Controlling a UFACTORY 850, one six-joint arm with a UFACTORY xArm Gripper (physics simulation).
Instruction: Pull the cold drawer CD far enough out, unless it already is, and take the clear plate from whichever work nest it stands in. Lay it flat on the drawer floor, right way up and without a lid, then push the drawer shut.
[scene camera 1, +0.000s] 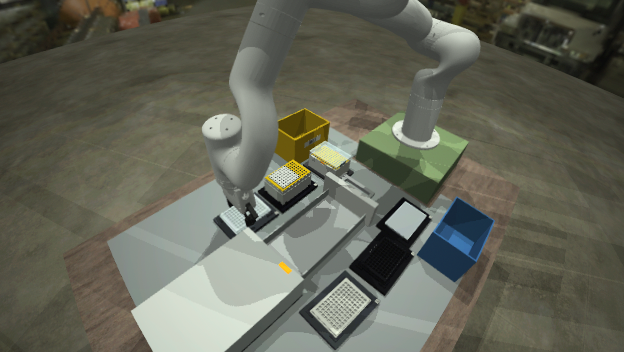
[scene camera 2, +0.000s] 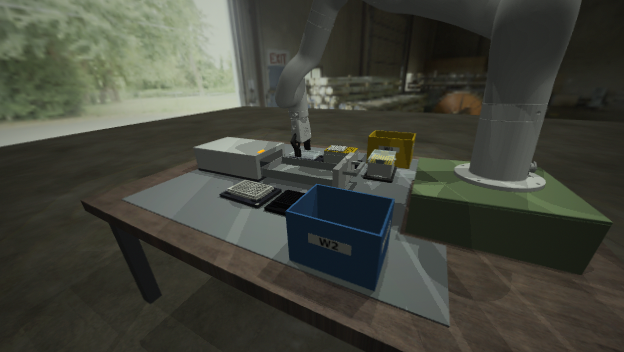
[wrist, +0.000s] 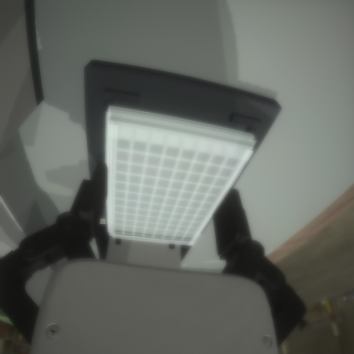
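The clear plate (scene camera 1: 231, 218) (scene camera 2: 312, 154) (wrist: 165, 165) shows its grid of wells upward and has no visible lid. My gripper (scene camera 1: 241, 209) (scene camera 2: 302, 151) (wrist: 165, 189) is shut on its two long sides. The plate looks level and slightly above its dark work nest (scene camera 1: 221, 226) (wrist: 185, 92); the gap is small. The drawer (scene camera 1: 350, 197) (scene camera 2: 340, 172) stands pulled out from the pale cabinet (scene camera 1: 215, 290) (scene camera 2: 225, 155), beside the nest. Its visible floor (scene camera 1: 320, 235) bears nothing. The name CD cannot be read.
A yellow-white tip rack (scene camera 1: 287, 182) (scene camera 2: 340, 152) and a lidded one (scene camera 1: 329, 159) (scene camera 2: 382, 162) stand beside the drawer, near a yellow bin (scene camera 1: 315, 142). Across the drawer are a white plate (scene camera 1: 342, 305), a black plate (scene camera 1: 385, 257), a flat pale piece (scene camera 1: 406, 220) and a blue bin (scene camera 2: 330, 265).
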